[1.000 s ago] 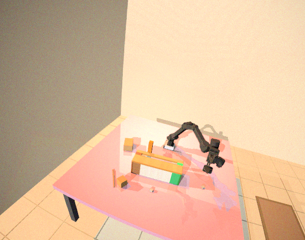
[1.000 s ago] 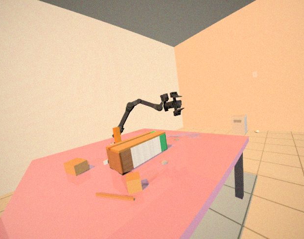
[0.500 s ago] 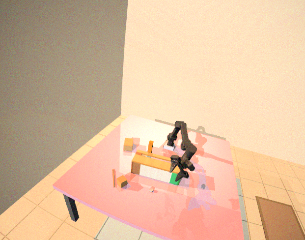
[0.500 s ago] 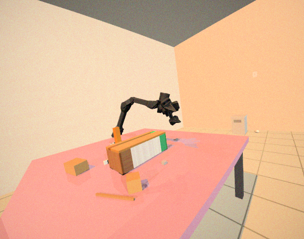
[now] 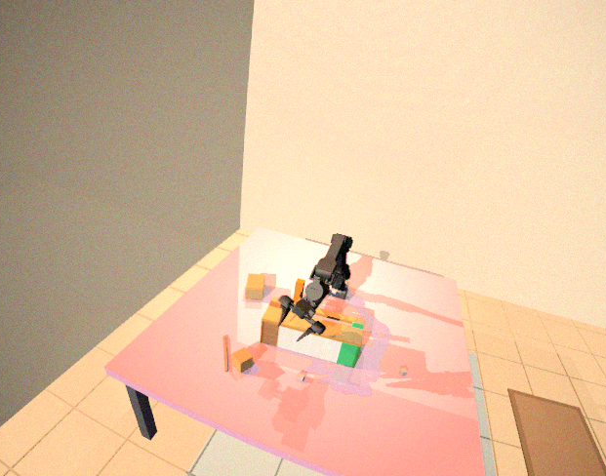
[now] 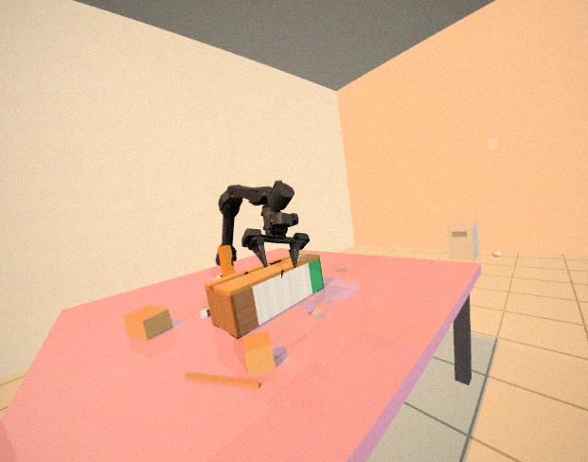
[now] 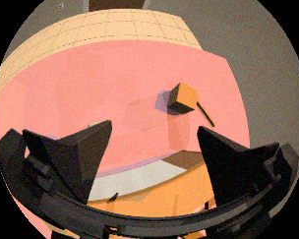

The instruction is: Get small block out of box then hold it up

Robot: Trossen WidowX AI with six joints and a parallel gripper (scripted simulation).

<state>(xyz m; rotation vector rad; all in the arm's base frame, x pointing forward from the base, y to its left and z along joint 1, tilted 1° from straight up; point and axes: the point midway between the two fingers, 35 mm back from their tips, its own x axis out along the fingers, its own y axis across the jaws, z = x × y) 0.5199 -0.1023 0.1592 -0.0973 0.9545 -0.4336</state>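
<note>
My gripper tip is 190 mm past the box, 70 mm to the right of it and 100 mm above it. The rest, counted from my gripper tip: thin orange stick 30 mm ahead, 220 mm to the right, 160 mm below.
</note>
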